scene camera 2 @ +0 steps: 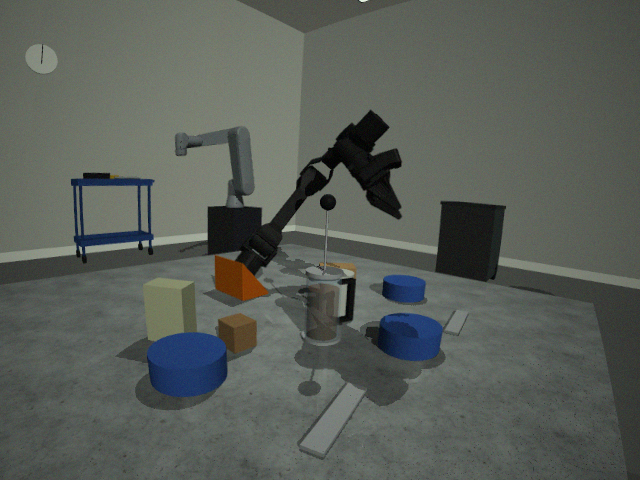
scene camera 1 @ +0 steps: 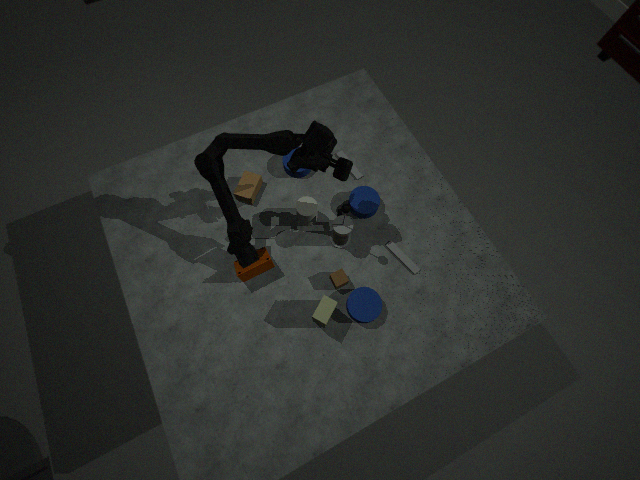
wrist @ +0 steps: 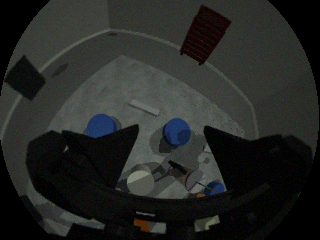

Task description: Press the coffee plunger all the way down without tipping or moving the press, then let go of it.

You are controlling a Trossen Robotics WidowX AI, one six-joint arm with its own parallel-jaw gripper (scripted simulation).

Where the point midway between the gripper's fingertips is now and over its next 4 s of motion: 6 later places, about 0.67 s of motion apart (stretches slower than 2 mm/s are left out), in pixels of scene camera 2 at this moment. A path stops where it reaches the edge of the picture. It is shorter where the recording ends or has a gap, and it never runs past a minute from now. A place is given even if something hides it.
My gripper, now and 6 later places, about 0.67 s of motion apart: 400, 213; 320, 169; 323, 191; 331, 200; 331, 201; 332, 207; 333, 222
